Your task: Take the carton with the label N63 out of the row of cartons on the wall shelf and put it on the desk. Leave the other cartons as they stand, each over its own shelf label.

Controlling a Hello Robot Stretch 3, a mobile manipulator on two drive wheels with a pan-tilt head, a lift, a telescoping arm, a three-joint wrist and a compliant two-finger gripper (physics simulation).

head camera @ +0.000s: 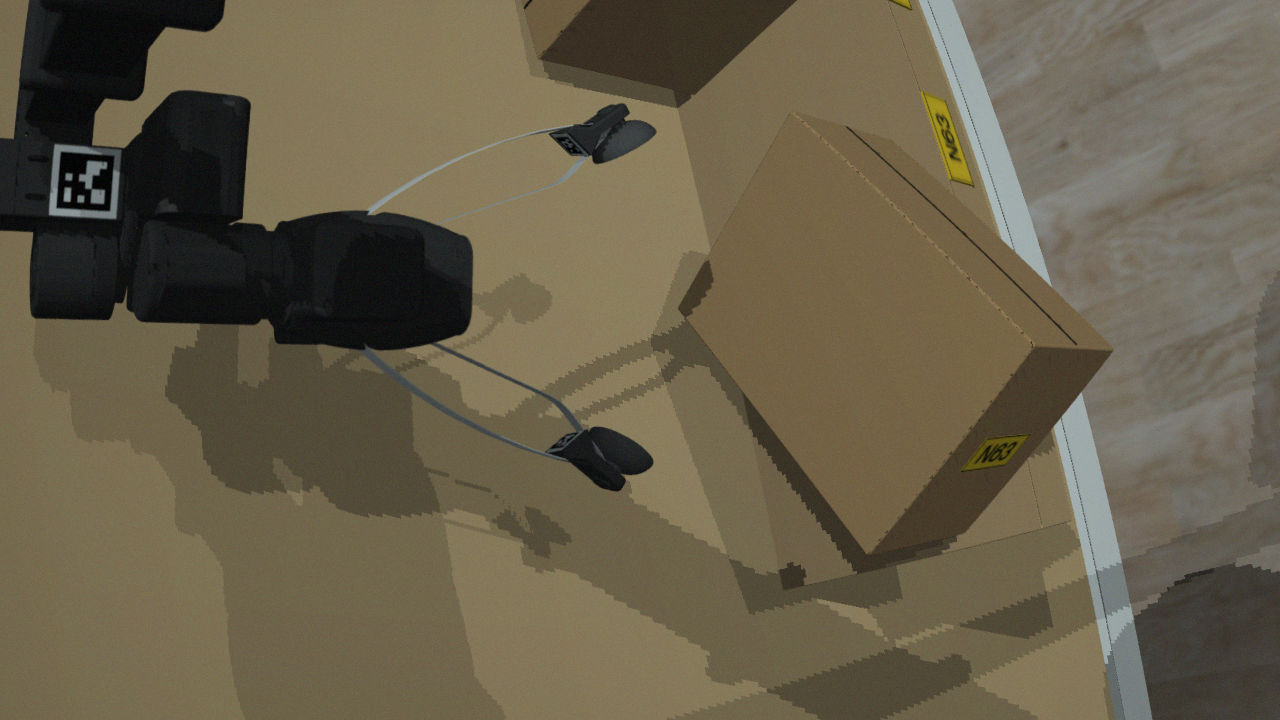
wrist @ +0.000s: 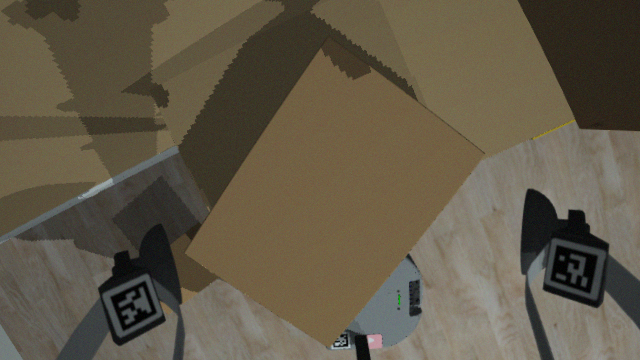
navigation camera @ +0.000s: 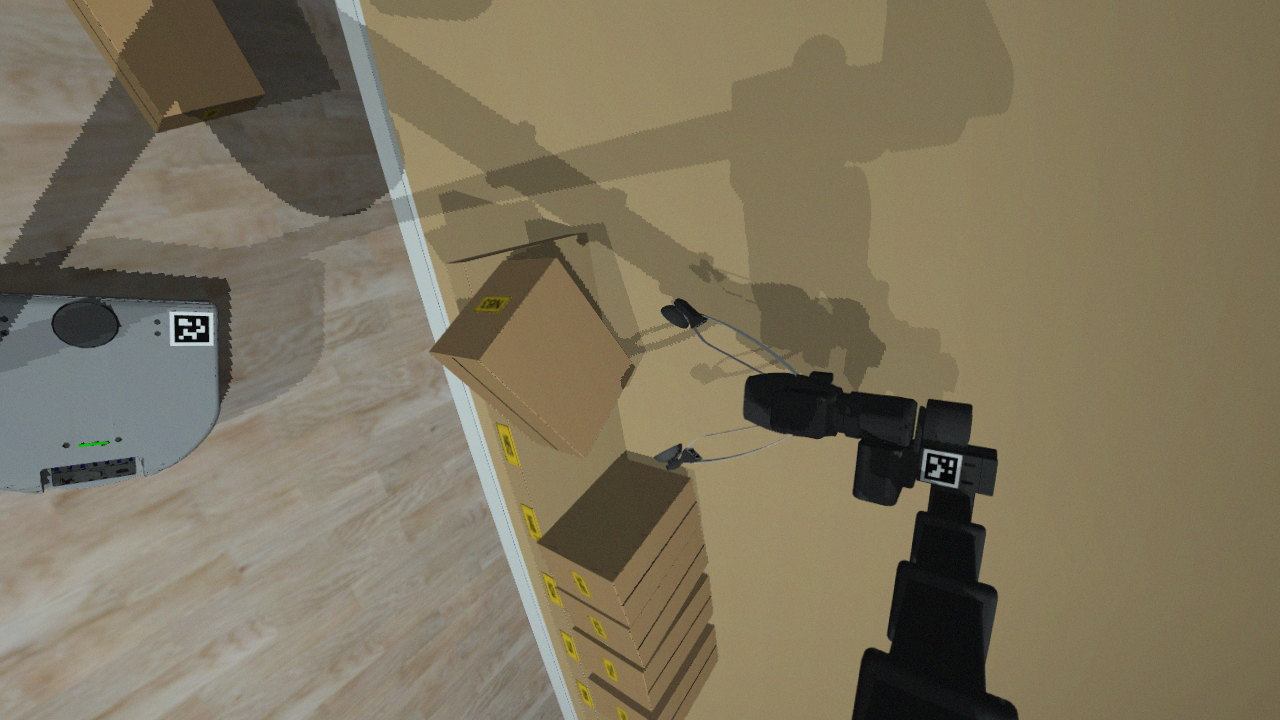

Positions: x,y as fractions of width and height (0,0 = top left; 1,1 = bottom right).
In view: the gripper (head camera: 0.50,0.41), an N63 carton (head camera: 0.71,0.50), an N63 shelf label (head camera: 0.75,0.24) and a wall shelf (navigation camera: 0.43,0.67).
The N63 carton shows as well in the wrist view (wrist: 0.55,0.48) and in the navigation camera view (navigation camera: 0.41,0.48). The gripper also shows in the wrist view (wrist: 0.54,0.66) and in the navigation camera view (navigation camera: 0.52,0.53).
